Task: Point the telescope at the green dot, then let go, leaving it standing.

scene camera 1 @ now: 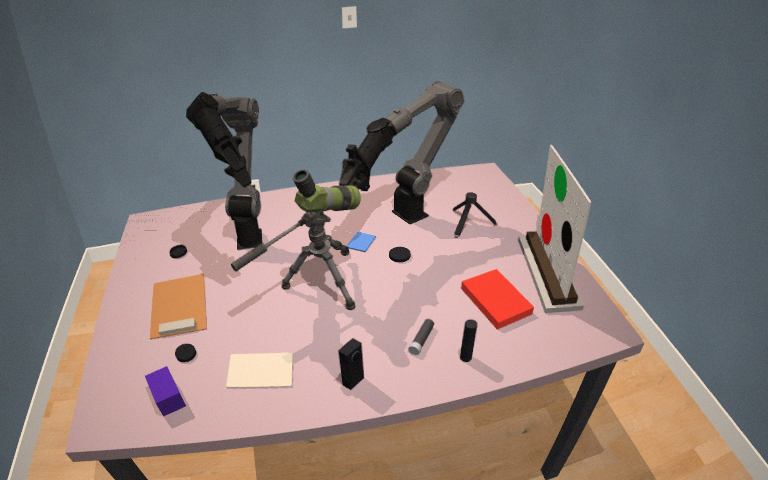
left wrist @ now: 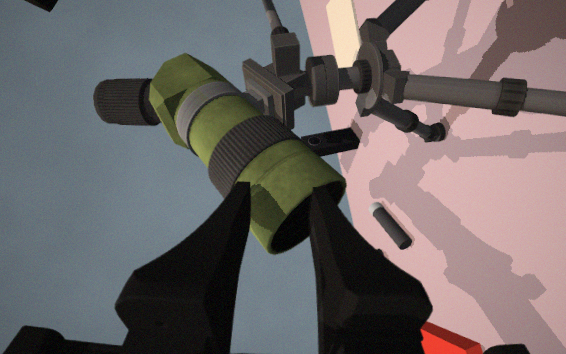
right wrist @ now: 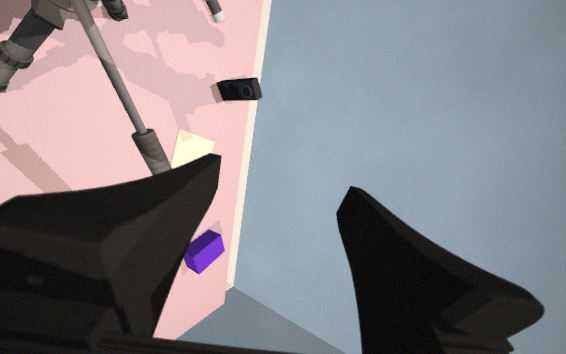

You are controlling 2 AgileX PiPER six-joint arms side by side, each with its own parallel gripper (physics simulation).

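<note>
The olive green telescope (scene camera 1: 325, 198) (left wrist: 220, 120) stands upright on its tripod (scene camera 1: 317, 240), its wide front end facing right in the scene view. The green dot (scene camera 1: 560, 182) is at the top of the white board (scene camera 1: 573, 209) at the right. My left gripper (scene camera 1: 354, 182) (left wrist: 280, 198) is shut on the telescope's front barrel from behind, one finger on each side. My right gripper (scene camera 1: 242, 179) (right wrist: 284, 186) is open and empty, in the air behind and left of the telescope. The tripod's pan handle (scene camera 1: 252, 255) (right wrist: 150, 150) slants down left; a right finger hides its end in the right wrist view.
A small black tripod (scene camera 1: 468, 209), a black disc (scene camera 1: 399, 254) and a red box (scene camera 1: 496, 298) lie between telescope and board. A blue square (scene camera 1: 362, 241) lies by the tripod's feet. A black upright box (scene camera 1: 351, 363) and a purple block (scene camera 1: 165, 390) (right wrist: 204, 251) are near the front edge.
</note>
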